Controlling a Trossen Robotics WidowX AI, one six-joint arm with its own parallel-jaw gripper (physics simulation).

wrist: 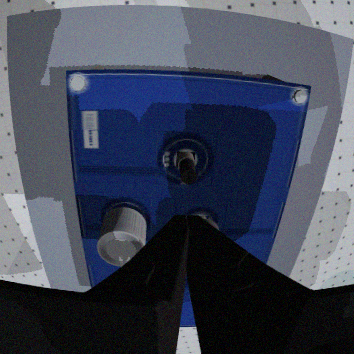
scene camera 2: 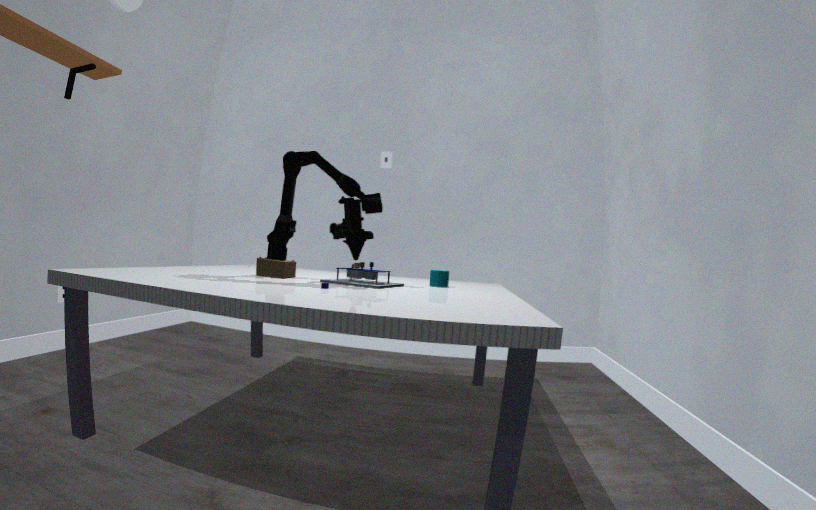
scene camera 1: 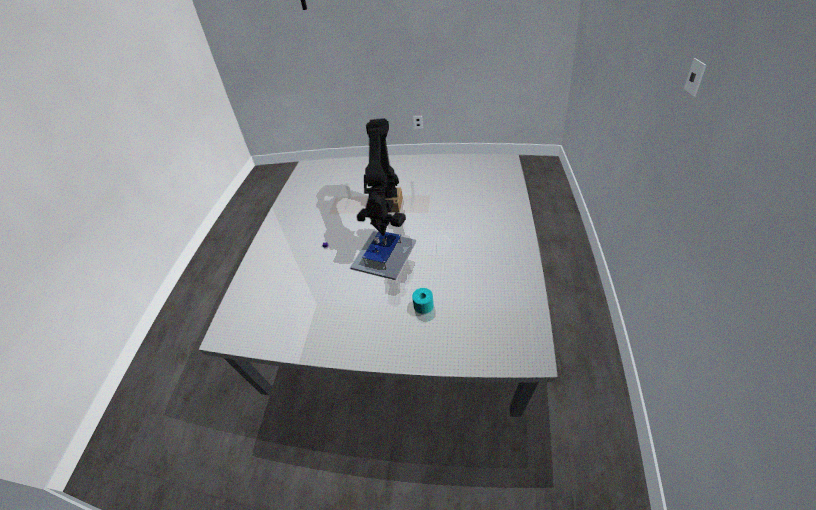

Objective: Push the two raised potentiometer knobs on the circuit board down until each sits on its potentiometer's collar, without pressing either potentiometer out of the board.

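Places are measured from the arm's base along level axes (x ahead, y left, z up), in millimetres.
Where they show: gripper, fingertip midpoint: (wrist: 185,226) (scene camera 2: 355,260) (scene camera 1: 383,235); arm's base at its link origin: (scene camera 2: 275,259) (scene camera 1: 390,193).
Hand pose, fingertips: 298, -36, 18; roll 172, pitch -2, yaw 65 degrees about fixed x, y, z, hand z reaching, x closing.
Things, the pixels of their top centre, and the offset from my fingertips, as dx, dy, dz. "*": a spot on its surface instead.
- wide grey ribbed knob at its top centre: (wrist: 120,249) +6, -30, -8
- thin dark post at a spot on its surface: (wrist: 187,171) * -12, +7, -15
- round grey part at a spot on its surface: (wrist: 206,218) * +16, +6, -22
- small dark purple piece at its top centre: (scene camera 2: 325,283) (scene camera 1: 324,243) -66, -266, -65
The blue circuit board (scene camera 1: 391,245) (scene camera 2: 379,271) (wrist: 150,90) stands on thin legs above a grey base plate (scene camera 1: 404,255) (wrist: 35,150). In the wrist view a wide grey ribbed knob (wrist: 122,235) stands at the left, and a thin dark post (wrist: 187,171) rises from a round printed ring near the middle. Another round grey part (wrist: 206,218) is mostly hidden behind the fingertips. Small upright parts (scene camera 2: 371,265) show above the board in scene camera 2; how high each knob sits on its collar I cannot tell. My gripper (scene camera 1: 383,233) (scene camera 2: 356,259) (wrist: 185,226) is shut, empty, and points down a little above the board.
A teal cylinder with a hole in its top (scene camera 1: 423,301) (scene camera 2: 439,278) stands on the table beyond the base plate. A small dark purple piece (scene camera 1: 325,244) (scene camera 2: 324,285) lies to one side. A wooden block (scene camera 1: 397,200) (scene camera 2: 276,268) is at the arm's base.
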